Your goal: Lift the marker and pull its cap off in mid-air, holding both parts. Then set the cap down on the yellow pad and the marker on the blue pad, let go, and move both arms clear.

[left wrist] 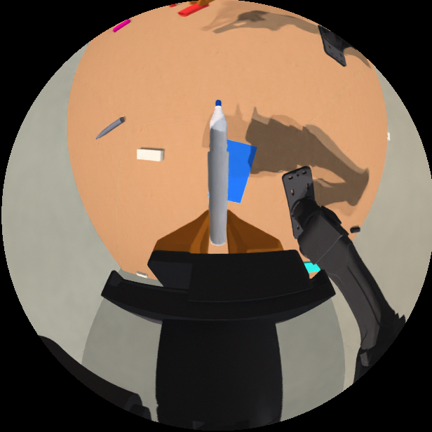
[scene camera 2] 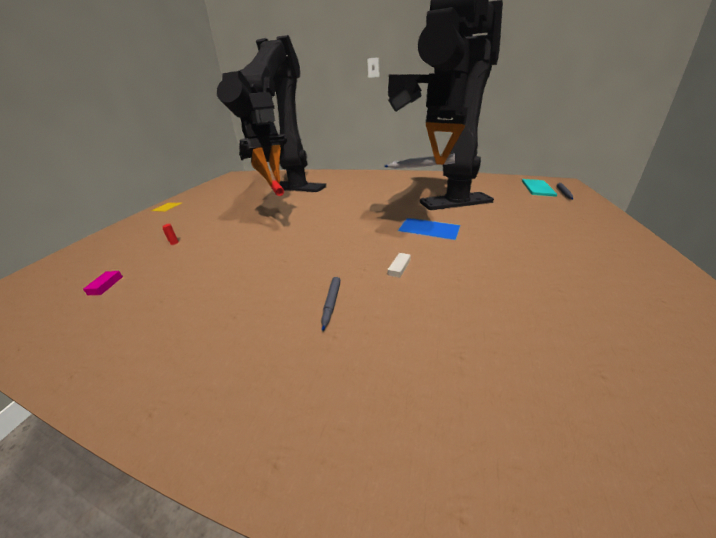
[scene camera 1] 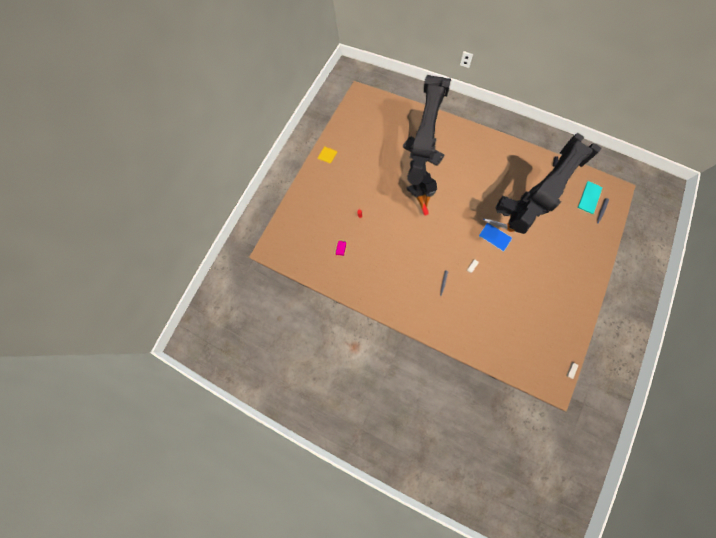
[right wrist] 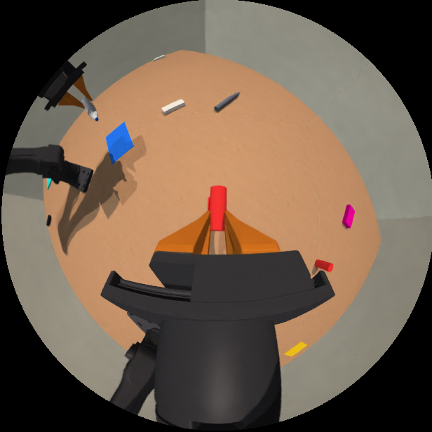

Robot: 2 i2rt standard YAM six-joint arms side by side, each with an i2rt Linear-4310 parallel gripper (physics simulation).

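Places are measured from the left arm's base along level axes (x ahead, y left, z up), in millimetres.
Pixels of known places: left gripper, fingertip midpoint: (scene camera 2: pixel 439 163) (scene camera 1: pixel 509 228); right gripper, fingertip midpoint: (scene camera 2: pixel 275 183) (scene camera 1: pixel 424 207); left arm's base at its link origin: (scene camera 2: pixel 456 202); right arm's base at its link origin: (scene camera 2: pixel 298 187).
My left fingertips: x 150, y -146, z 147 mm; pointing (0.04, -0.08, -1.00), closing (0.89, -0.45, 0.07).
Note:
For each thing: its top centre in the pictures, then the offset to it from my left fingertips.
- grey-white marker at its top centre: (scene camera 2: pixel 419 153) (scene camera 1: pixel 501 223) dy -36, dx -19, dz +19 mm
- blue pad at its top centre: (scene camera 2: pixel 429 227) (scene camera 1: pixel 495 236) dy -1, dx -18, dz -146 mm
- red cap at its top centre: (scene camera 2: pixel 275 182) (scene camera 1: pixel 425 208) dy -323, dx -122, dz -30 mm
- yellow pad at its top centre: (scene camera 2: pixel 166 206) (scene camera 1: pixel 327 154) dy -756, dx -495, dz -146 mm
- small red cylinder at its top centre: (scene camera 2: pixel 166 225) (scene camera 1: pixel 359 211) dy -605, dx -155, dz -99 mm
- magenta block at its top centre: (scene camera 2: pixel 101 279) (scene camera 1: pixel 340 247) dy -695, dx +0, dz -132 mm
- white block at its top centre: (scene camera 2: pixel 399 261) (scene camera 1: pixel 473 266) dy -122, dx +113, dz -135 mm
- dark pen at its top centre: (scene camera 2: pixel 329 298) (scene camera 1: pixel 444 282) dy -254, dx +181, dz -132 mm
- teal block at its top centre: (scene camera 2: pixel 538 185) (scene camera 1: pixel 590 197) dy +470, dx -187, dz -139 mm
My left gripper (scene camera 1: pixel 510 227) (scene camera 2: pixel 441 161) is shut on the grey-white marker (scene camera 1: pixel 493 222) (scene camera 2: pixel 410 162) (left wrist: pixel 218 165) (right wrist: pixel 90 108), held roughly level in the air, its blue tip bare. The blue pad (scene camera 1: pixel 496 237) (scene camera 2: pixel 429 229) (left wrist: pixel 241 172) (right wrist: pixel 119 137) lies on the table close by, below the marker's height. My right gripper (scene camera 1: pixel 424 203) (scene camera 2: pixel 274 182) (right wrist: pixel 217 215) is shut on the red cap (scene camera 1: pixel 425 211) (scene camera 2: pixel 278 188) (right wrist: pixel 218 200), above the table and apart from the marker. The yellow pad (scene camera 1: pixel 327 155) (scene camera 2: pixel 167 206) (right wrist: pixel 296 349) lies at the left in both scene views, away from the cap.
A small red cylinder (scene camera 1: pixel 360 213) (scene camera 2: pixel 170 233) and a magenta block (scene camera 1: pixel 340 248) (scene camera 2: pixel 103 282) lie at the left. A white block (scene camera 1: pixel 472 266) (scene camera 2: pixel 398 264) and a dark pen (scene camera 1: pixel 443 282) (scene camera 2: pixel 330 303) lie in front of the blue pad. A teal block (scene camera 1: pixel 589 197) (scene camera 2: pixel 538 187) lies at the right.

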